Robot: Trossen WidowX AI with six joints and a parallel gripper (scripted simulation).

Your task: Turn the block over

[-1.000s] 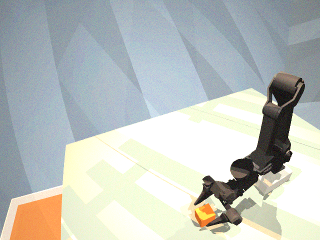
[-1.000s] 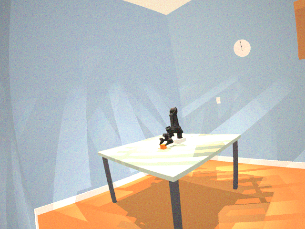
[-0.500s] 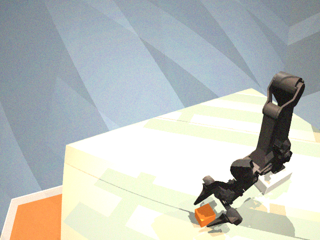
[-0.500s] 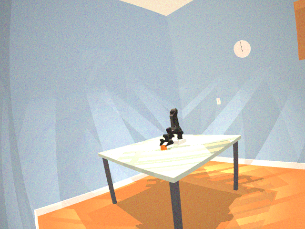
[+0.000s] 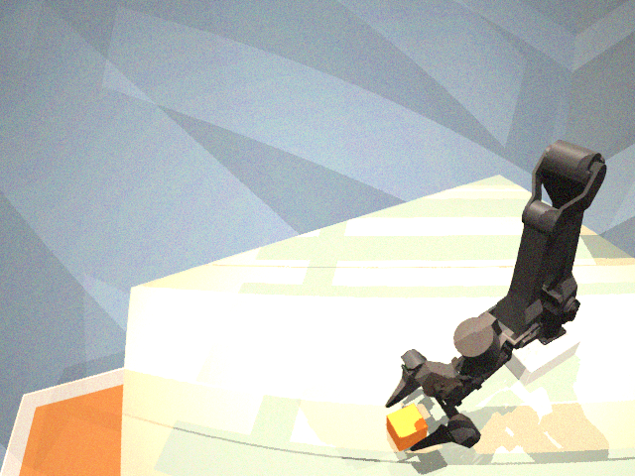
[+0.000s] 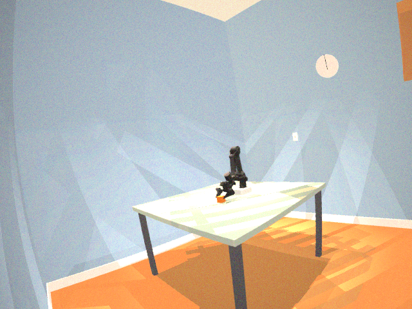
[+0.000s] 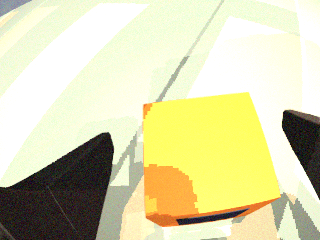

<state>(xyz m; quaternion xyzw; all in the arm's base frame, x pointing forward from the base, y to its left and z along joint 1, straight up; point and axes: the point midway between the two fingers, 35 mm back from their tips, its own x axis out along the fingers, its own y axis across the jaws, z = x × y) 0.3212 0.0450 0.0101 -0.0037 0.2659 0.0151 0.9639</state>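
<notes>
The orange block is 3 cm behind my gripper tip and 1 cm below it.
</notes>
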